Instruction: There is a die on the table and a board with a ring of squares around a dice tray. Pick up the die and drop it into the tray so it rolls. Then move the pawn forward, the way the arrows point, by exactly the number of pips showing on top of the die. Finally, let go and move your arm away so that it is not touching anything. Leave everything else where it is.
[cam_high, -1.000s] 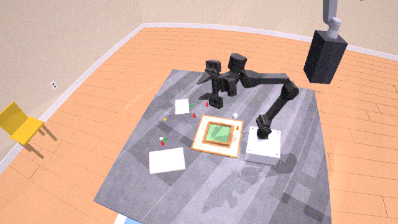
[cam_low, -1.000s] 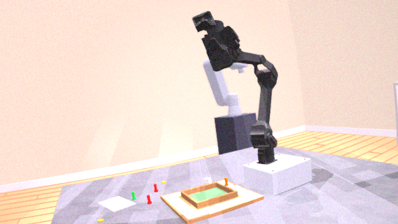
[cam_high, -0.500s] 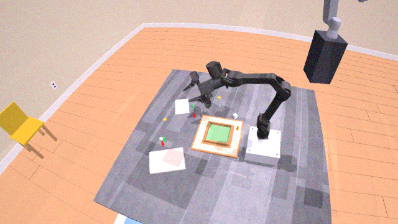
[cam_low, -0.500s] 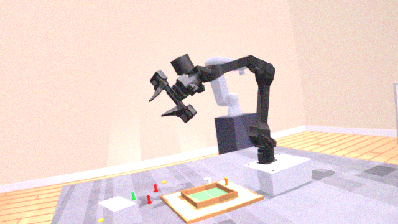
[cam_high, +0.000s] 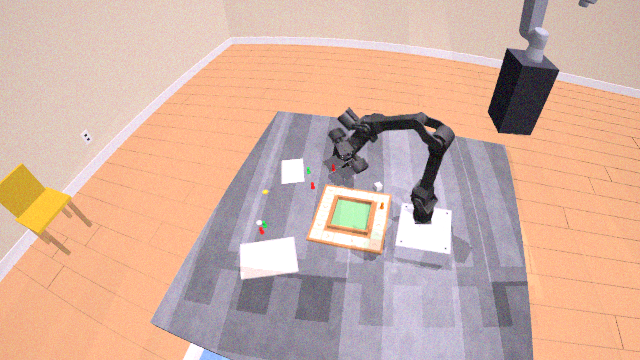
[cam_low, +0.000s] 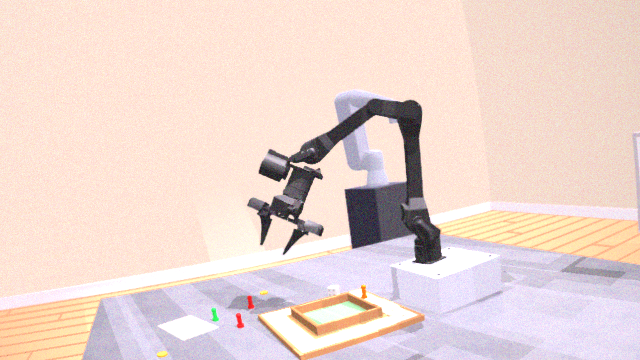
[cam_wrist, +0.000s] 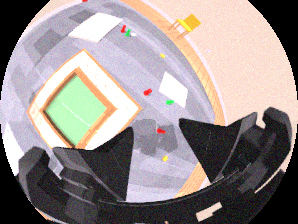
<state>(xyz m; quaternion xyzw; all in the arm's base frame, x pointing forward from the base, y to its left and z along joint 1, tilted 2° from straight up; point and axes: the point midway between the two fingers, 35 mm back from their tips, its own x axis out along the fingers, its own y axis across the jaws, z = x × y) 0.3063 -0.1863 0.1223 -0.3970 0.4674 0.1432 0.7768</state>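
Now: gripper tip 170 mm past the white die, 150 mm above it and 20 mm to the left of it. Round my gripper tip: green dice tray: 160 mm below, 140 mm to the left, 60 mm behind; then orange pawn: 180 mm behind, 140 mm below, 100 mm to the left.
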